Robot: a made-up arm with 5 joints.
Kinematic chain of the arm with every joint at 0, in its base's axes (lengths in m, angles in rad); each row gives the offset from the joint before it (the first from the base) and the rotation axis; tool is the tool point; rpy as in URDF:
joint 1: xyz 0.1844 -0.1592 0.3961 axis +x
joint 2: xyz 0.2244 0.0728 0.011 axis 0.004 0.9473 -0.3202
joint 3: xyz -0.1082 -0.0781 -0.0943 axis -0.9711 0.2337 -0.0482
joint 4: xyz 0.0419 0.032 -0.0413 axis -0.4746 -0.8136 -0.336
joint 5: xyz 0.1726 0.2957 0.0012 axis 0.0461 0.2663 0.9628
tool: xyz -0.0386 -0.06 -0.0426 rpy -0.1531 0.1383 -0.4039
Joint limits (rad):
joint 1: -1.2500..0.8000
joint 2: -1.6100..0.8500
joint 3: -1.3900..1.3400
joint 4: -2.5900..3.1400
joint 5: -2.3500..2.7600
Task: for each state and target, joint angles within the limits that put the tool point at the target. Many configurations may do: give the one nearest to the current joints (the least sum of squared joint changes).
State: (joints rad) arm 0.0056 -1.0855 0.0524 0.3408 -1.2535
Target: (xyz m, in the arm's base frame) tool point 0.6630 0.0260 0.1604
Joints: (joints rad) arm -0.3822 -0.8191 0.3870 0.5101 -1.0288
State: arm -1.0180 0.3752 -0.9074 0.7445 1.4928
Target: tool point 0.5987 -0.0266 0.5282
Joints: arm -0.7774 0.1676 -1.3893 0.7458 1.9587
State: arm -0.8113 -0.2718 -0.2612 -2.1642 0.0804
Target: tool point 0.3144 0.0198 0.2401
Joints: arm -0.8716 -0.3003 -0.1756 -2.0910 0.1119
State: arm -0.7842 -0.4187 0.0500 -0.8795 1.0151
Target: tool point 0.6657 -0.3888 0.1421
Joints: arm -1.2259 -0.7226 0.8438 -0.6788 1.2470
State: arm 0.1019 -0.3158 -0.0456 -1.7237 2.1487
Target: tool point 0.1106 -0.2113 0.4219
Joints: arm 0.2758 -1.0334 -1.1421 -2.2589 2.1498
